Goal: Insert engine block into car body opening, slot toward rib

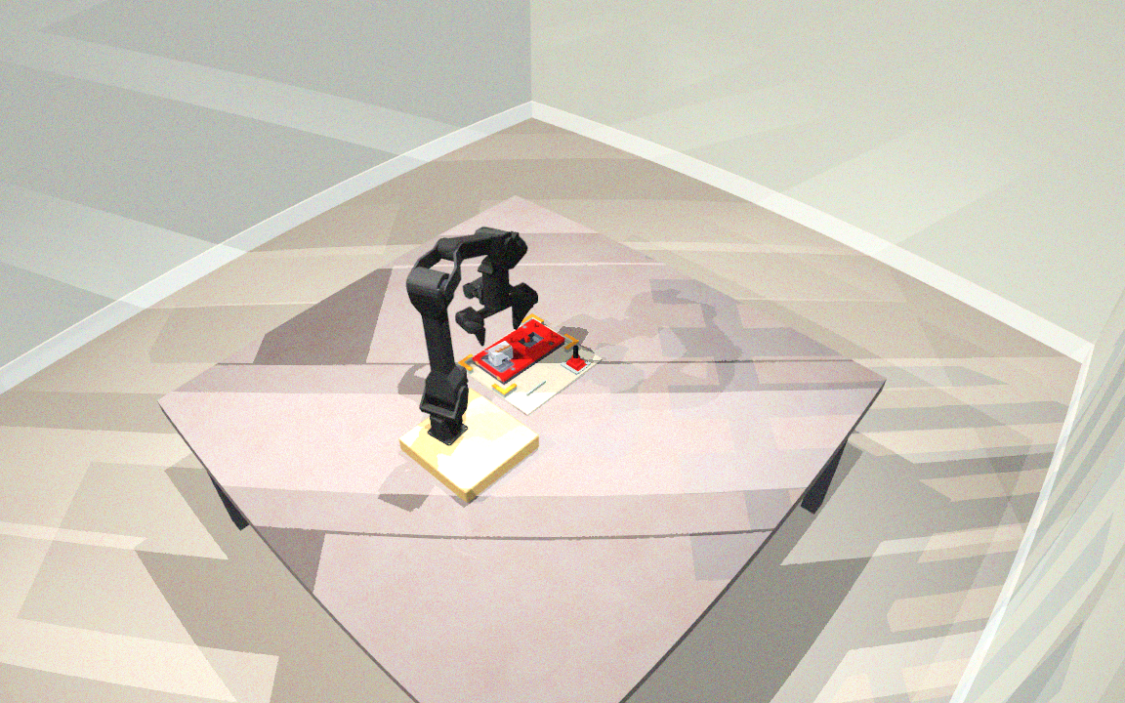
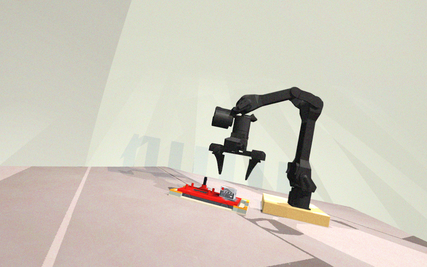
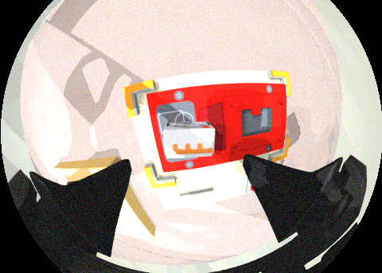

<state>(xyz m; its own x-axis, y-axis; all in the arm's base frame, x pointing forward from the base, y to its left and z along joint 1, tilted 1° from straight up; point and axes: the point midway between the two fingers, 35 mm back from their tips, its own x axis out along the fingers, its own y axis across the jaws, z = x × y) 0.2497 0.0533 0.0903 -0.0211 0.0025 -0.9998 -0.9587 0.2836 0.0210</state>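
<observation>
Right now my gripper tip is 60 mm above the grey engine block. From my gripper tip the other things lie so: black post (100 mm ahead, 140 mm to the right, 60 mm below).
</observation>
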